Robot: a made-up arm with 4 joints. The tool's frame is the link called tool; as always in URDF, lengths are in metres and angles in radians. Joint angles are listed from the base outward. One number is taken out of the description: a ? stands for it. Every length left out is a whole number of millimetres.
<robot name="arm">
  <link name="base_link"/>
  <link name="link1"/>
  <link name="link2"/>
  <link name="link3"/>
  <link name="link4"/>
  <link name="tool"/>
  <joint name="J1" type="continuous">
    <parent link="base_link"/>
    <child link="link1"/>
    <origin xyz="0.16 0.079 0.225" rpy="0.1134 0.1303 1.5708"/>
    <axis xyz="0 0 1"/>
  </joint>
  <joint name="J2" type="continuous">
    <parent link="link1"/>
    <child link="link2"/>
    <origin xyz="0.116 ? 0" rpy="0 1.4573 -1.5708"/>
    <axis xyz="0 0 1"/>
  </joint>
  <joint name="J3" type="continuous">
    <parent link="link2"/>
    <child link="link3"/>
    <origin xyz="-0.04 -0.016 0" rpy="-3.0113 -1.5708 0"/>
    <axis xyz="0 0 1"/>
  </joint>
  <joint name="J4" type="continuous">
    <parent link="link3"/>
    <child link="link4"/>
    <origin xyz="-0.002 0.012 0" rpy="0.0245 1.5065 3.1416"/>
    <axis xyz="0 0 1"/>
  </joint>
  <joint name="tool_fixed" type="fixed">
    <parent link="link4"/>
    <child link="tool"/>
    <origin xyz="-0.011 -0.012 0" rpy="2.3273 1.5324 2.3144"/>
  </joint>
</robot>
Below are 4 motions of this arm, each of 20 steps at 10 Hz.
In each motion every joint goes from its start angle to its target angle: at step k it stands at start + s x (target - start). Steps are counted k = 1, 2, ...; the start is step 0. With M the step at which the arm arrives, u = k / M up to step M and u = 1 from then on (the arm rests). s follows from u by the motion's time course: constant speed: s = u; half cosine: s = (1 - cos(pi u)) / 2; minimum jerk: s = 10 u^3 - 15 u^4 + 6 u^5.
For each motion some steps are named. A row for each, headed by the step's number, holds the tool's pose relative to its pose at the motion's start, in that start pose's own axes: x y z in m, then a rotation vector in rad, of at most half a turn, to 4 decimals.
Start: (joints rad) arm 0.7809 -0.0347 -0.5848 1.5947
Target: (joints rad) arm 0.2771 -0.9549 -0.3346 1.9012
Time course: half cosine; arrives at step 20
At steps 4, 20:
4: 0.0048 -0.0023 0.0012 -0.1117 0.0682 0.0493
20: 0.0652 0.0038 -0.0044 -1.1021 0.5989 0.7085

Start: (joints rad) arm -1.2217 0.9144 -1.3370 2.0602
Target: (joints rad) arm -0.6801 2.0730 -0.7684 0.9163
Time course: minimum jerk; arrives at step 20
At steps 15, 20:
15: -0.0414 0.0417 0.0609 1.8931 0.4896 -0.8076
20: -0.0424 0.0425 0.0735 2.1182 0.5339 -0.9291

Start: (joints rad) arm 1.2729 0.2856 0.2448 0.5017
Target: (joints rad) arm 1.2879 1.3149 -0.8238 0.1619
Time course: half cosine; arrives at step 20
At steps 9, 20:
9: 0.0135 0.0025 -0.0233 0.5923 -0.1870 0.4022
20: 0.0241 0.0221 -0.0410 1.3630 -0.6518 0.8274

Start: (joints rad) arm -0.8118 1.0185 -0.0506 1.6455
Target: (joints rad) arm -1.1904 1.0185 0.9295 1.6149
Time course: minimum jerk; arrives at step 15
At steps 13, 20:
13: 0.0031 -0.0031 0.0061 0.0935 1.1201 -0.2870
20: 0.0034 -0.0032 0.0064 0.0987 1.1417 -0.2926

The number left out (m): -0.021
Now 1 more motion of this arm.
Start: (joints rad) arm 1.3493 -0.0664 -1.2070 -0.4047
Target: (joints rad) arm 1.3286 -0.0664 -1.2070 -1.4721
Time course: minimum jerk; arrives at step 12
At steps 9, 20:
9: 0.0007 0.0122 -0.0047 0.9532 -0.0404 0.0120
20: 0.0008 0.0137 -0.0044 1.0632 -0.0460 0.0141

